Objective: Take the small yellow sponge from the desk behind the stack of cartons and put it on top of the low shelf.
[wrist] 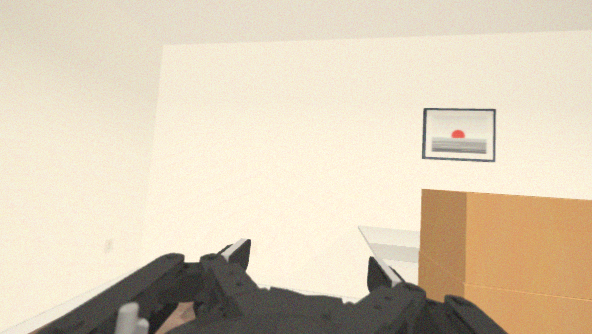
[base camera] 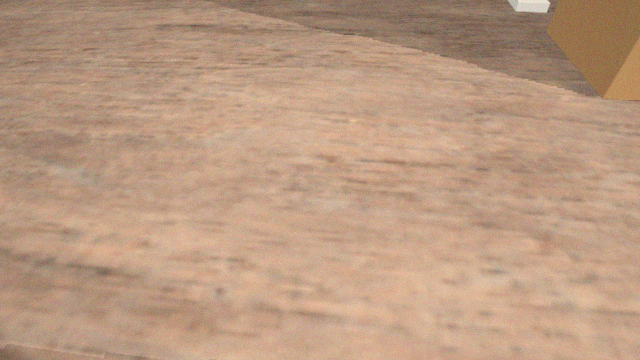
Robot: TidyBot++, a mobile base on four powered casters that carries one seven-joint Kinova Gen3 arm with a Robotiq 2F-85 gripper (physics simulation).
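Frame: origin at the arm's base, x left, y back, z up, level; millimetres.
Seen in the pictures: gripper, fingertip midpoint: (wrist: 307, 260).
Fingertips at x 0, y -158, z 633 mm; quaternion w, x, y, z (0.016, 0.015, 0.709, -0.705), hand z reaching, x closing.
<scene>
A point is followed by its place in that frame.
My gripper (wrist: 307, 260) {x 0, y -158, z 633 mm} is open, with no object between its fingers, and points toward a far wall. The tan cartons (base camera: 585, 40) {x -469, y -792, z -346 mm} (wrist: 525, 245) {x -623, y -661, z 542 mm} stand at the upper right in the base camera view and at the lower right in the wrist view, to the right of the gripper. A seam between two cartons shows in the wrist view. The yellow sponge and the low shelf do not show in either view. I cannot tell whether the desk shows.
A pale, slanted-edged object (wrist: 395, 242) is partly hidden behind the cartons' left side. A small white block-like piece (base camera: 532, 6) {x -488, y -1081, z -382 mm} lies left of the cartons at the top edge. A framed picture (wrist: 459, 145) {x -1204, y -1797, z 1057 mm} hangs on the wall (wrist: 290, 140) {x 240, y -1896, z 1049 mm}. Wood floor (base camera: 300, 200) {x 54, y -411, z -397 mm} stretches before the base.
</scene>
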